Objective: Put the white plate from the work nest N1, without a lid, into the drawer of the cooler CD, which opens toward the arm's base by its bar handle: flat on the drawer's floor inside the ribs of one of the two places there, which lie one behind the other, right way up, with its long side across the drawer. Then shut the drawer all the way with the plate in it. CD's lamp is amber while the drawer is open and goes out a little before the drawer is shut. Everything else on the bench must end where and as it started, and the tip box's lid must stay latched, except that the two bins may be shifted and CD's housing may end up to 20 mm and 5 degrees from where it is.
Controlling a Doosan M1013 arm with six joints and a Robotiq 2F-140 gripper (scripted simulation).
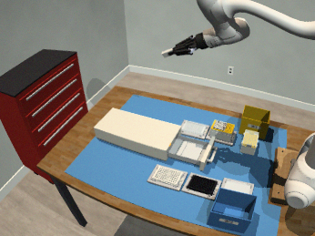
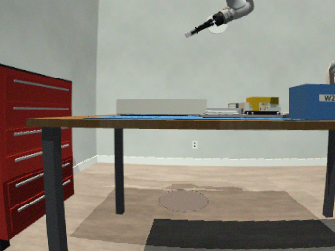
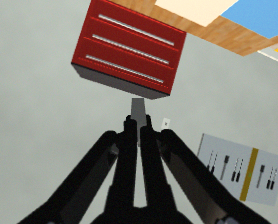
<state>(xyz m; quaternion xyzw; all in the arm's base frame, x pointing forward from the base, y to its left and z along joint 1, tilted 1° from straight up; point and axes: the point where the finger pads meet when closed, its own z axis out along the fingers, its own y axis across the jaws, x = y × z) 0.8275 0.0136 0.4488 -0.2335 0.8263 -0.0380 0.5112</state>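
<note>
My gripper is now 180 mm past the white plate, 300 mm to the right of it and 460 mm above it. Round my hand: clear plate (110 mm behind, 80 mm to the right, 460 mm below); then cooler CD (20 mm behind, 120 mm to the left, 450 mm below); then drawer (160 mm behind, 100 mm to the left, 460 mm below).
</note>
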